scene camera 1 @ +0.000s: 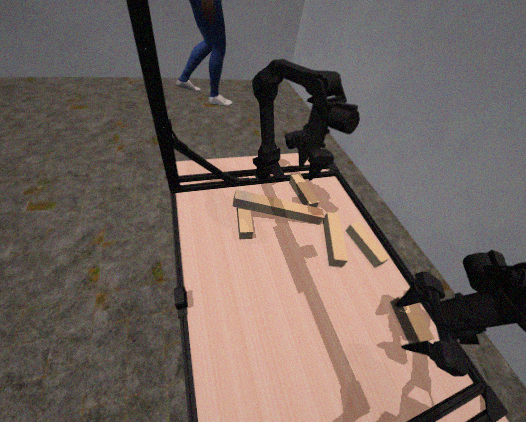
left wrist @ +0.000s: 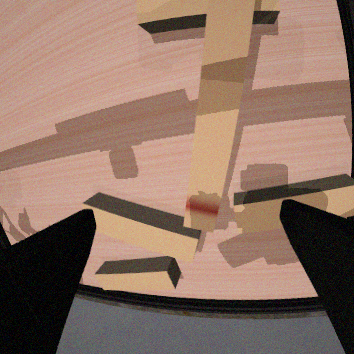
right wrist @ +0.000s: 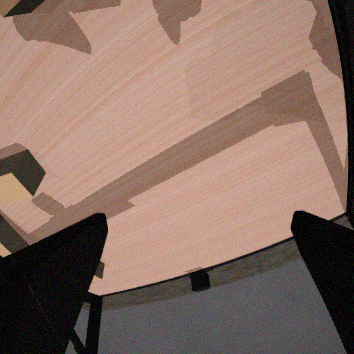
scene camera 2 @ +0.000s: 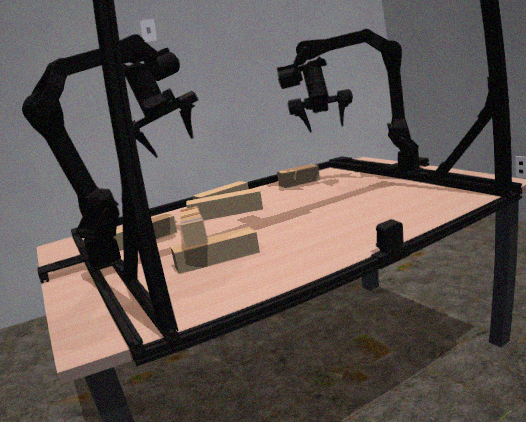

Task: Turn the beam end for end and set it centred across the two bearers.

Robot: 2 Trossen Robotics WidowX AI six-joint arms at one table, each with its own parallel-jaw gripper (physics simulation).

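Places are measured from the left arm's base along level axes (x right, y ahead, z up), in metres.
Where they show: left gripper, fingertip midpoint: [scene camera 1: 304, 173] [left wrist: 188, 214] [scene camera 2: 174, 147]; right gripper, fingertip midpoint: [scene camera 1: 399, 325] [right wrist: 201, 222] [scene camera 2: 326, 129]; left arm's base, link origin: [scene camera 1: 262, 174] [scene camera 2: 104, 263]; right arm's base, link origin: [scene camera 2: 409, 170].
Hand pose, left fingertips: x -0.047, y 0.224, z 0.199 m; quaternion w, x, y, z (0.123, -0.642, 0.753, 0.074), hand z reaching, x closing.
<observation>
Each offset is from my left fingertips to the centre of the thing.
The long wooden beam @(dx +0.048, dy -0.008, dz -0.170 m) [scene camera 1: 280, 206] [scene camera 2: 194, 231] [left wrist: 215, 135] crosses one wooden block @(dx +0.179, dy -0.014, dz -0.196 m) [scene camera 1: 245, 225] [scene camera 2: 232, 247] [left wrist: 172, 9], seemingly a bearer. Its red-striped end, at the right in scene camera 1, lies by the end of a similar block @(dx -0.117, dy +0.145, dz -0.193 m) [scene camera 1: 336, 240] [scene camera 2: 230, 204] [left wrist: 142, 234], perhaps the other bearer; whether that end touches the table or a block is unclear. My left gripper [scene camera 1: 307, 169] [scene camera 2: 174, 146] [left wrist: 188, 214] is open and empty, raised above the striped end. My right gripper [scene camera 1: 401, 325] [scene camera 2: 326, 128] [right wrist: 201, 222] is open and empty, high over the table.
Another block @(dx -0.096, dy -0.095, dz -0.196 m) [scene camera 1: 303, 191] [left wrist: 267, 216] lies beside the striped end. A further block @(dx -0.232, dy +0.190, dz -0.196 m) [scene camera 1: 367, 245] [scene camera 2: 220, 191] [left wrist: 135, 280] lies near the table's far edge. A short block @(dx -0.221, dy +0.458, dz -0.195 m) [scene camera 1: 417, 322] [scene camera 2: 297, 176] lies below my right gripper. A black frame [scene camera 1: 182, 330] [scene camera 2: 280, 300] borders the table.
</observation>
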